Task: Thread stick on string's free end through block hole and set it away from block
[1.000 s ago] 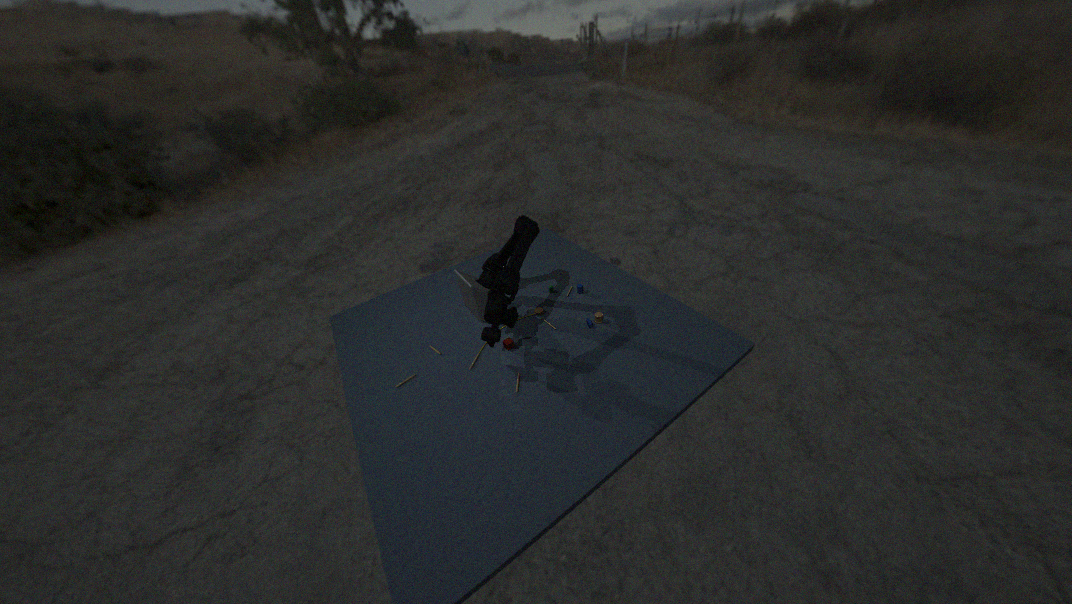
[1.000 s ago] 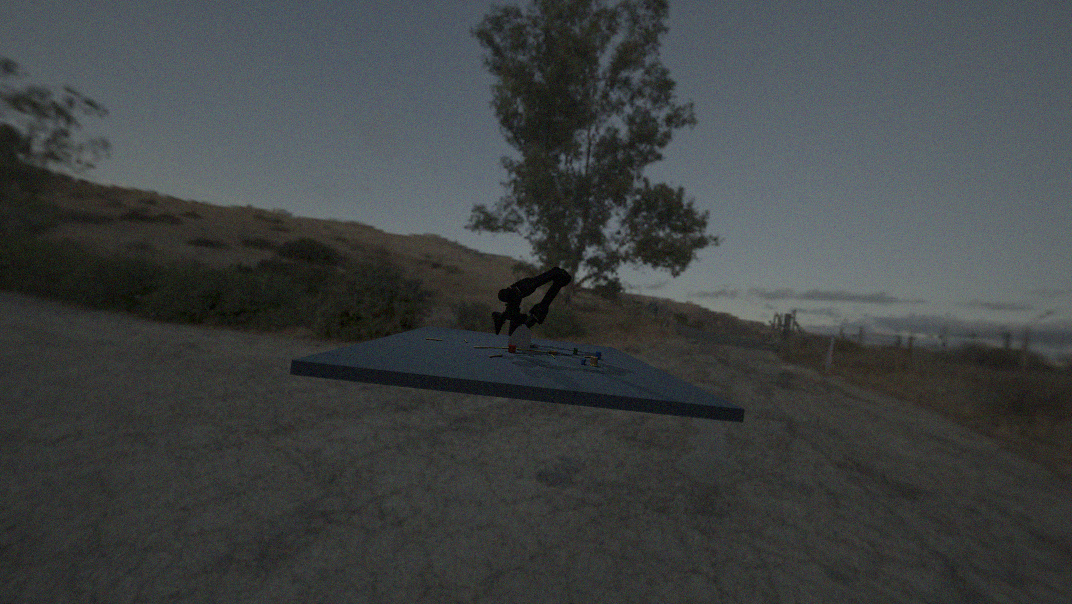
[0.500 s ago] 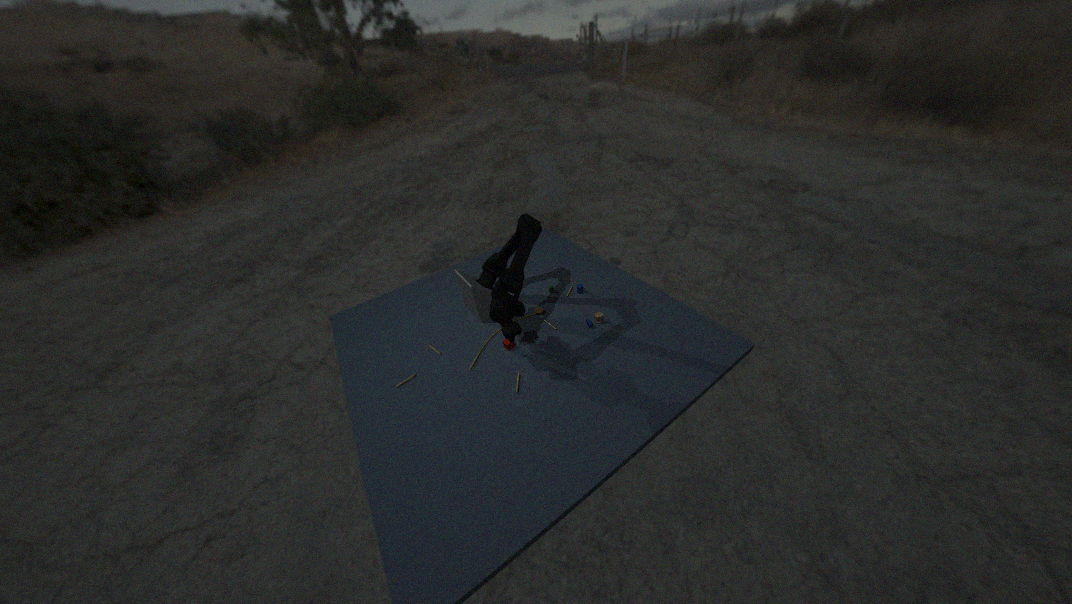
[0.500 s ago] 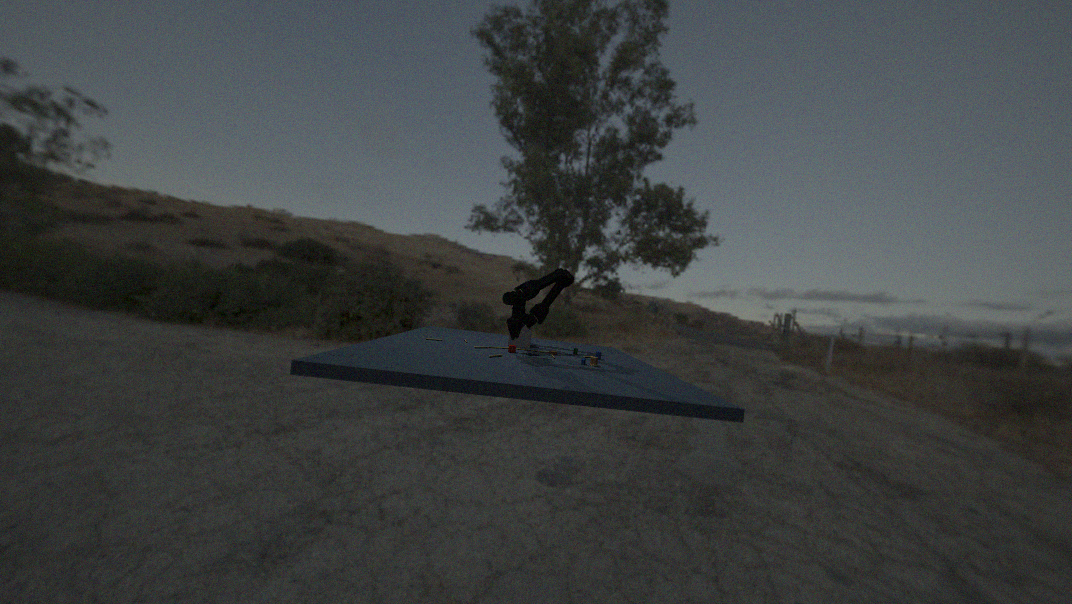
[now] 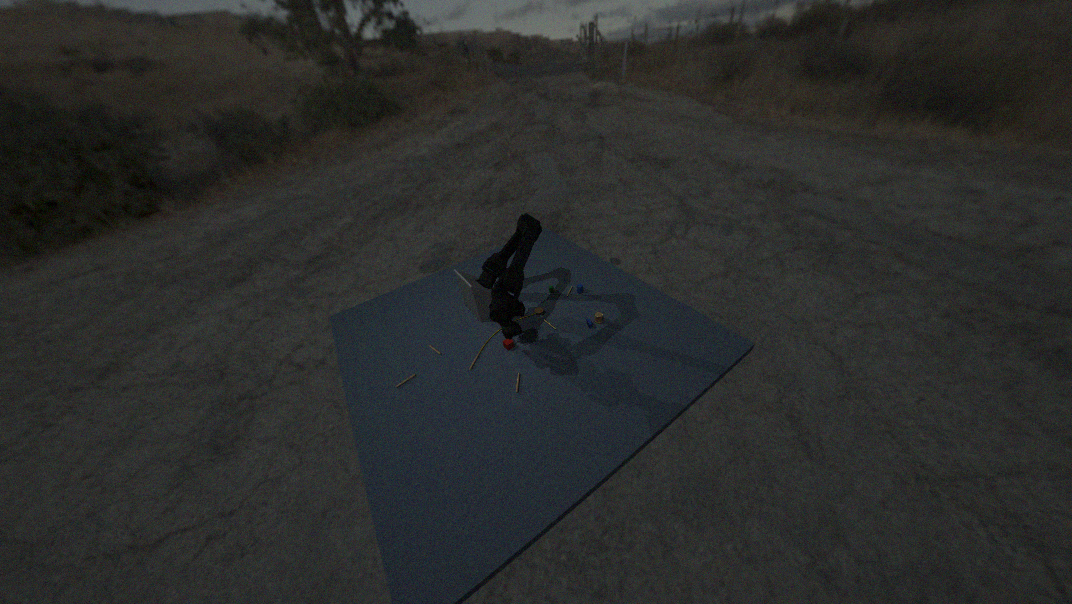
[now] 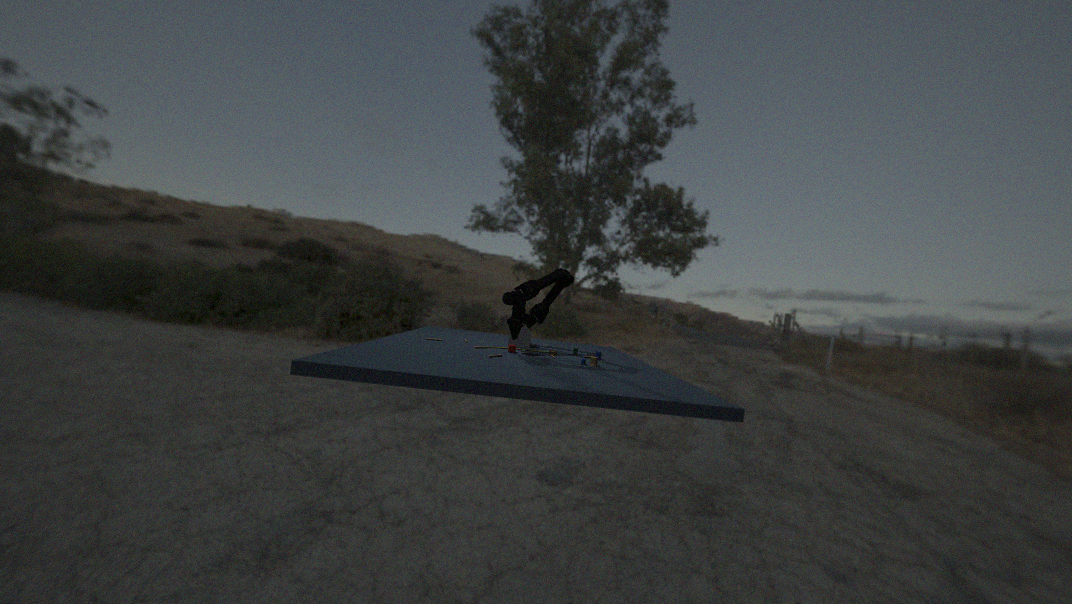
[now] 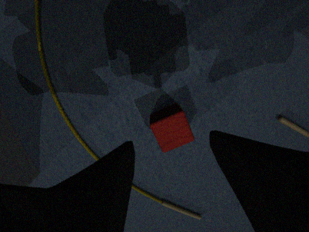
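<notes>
The red block is 40 mm below my gripper tip and 10 mm to the right of it. Round my gripper tip: thin wooden stick 130 mm to the right, 60 mm below, 40 mm behind; then green object 350 mm to the left, 120 mm behind, 50 mm below; then blue object 290 mm to the left, 160 mm ahead, 50 mm below.
</notes>
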